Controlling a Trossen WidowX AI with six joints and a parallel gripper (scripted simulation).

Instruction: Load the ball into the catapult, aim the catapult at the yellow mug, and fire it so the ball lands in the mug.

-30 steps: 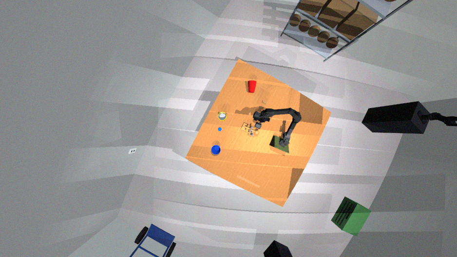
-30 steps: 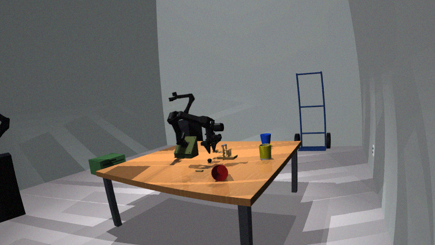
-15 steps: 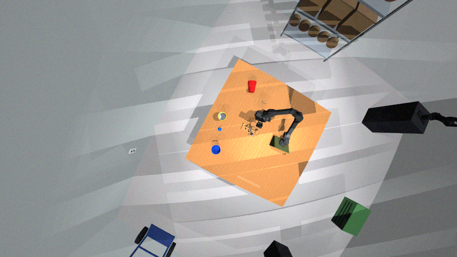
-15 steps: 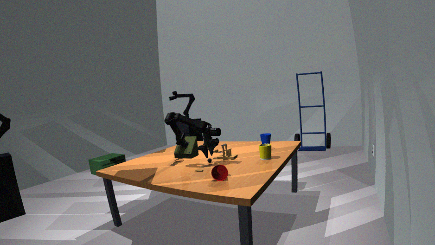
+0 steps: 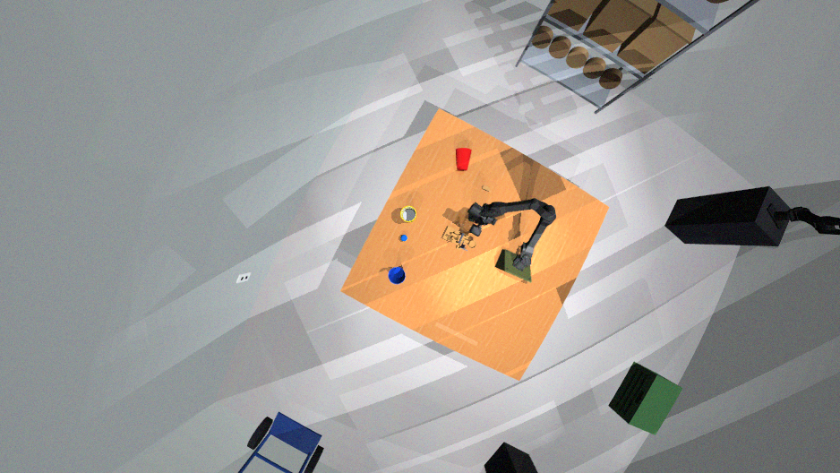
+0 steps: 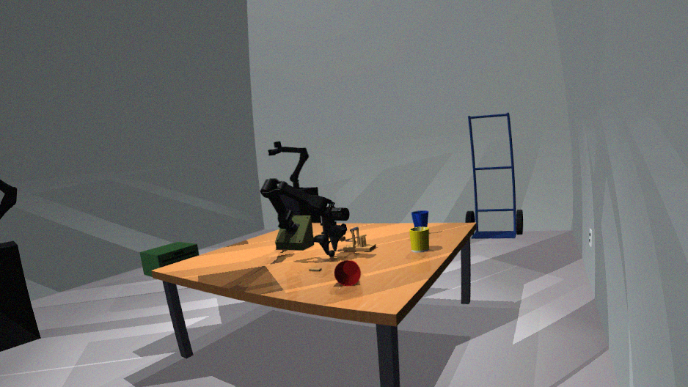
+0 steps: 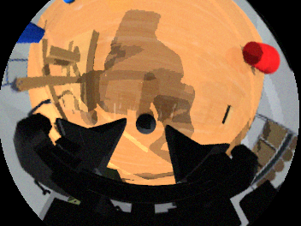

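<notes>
Now: gripper tip right at the dark ball. Also, from my gripper tip: tan stick 6 cm ahead, 20 cm to the right, 1 cm below; then wooden catapult 2 cm ahead, 17 cm to the left, 3 cm above; then yellow mug 36 cm ahead, 20 cm to the left, 1 cm above.
</notes>
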